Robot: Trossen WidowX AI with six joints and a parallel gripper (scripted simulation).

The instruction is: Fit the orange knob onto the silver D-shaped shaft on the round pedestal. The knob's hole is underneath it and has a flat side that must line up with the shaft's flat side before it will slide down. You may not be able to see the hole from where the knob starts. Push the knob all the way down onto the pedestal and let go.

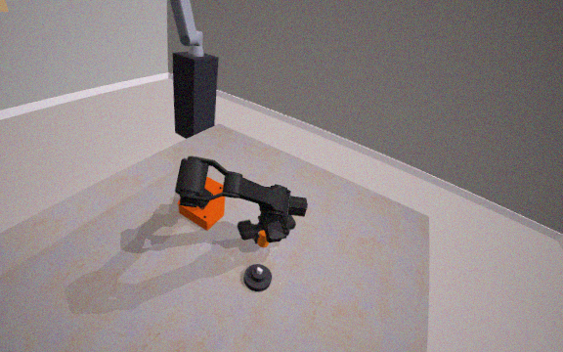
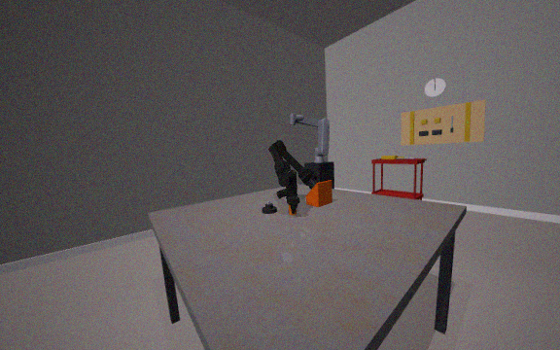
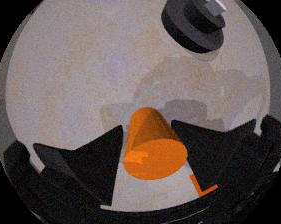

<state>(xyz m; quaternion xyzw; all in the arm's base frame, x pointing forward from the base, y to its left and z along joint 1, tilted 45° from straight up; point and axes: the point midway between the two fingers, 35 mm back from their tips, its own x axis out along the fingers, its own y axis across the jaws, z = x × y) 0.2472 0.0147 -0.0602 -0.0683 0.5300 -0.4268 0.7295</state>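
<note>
My gripper tip is now 70 mm short of the round dark pedestal, 130 mm to the left of it and 20 mm below it. Round my gripper tip: orange knob: 30 mm above.
</note>
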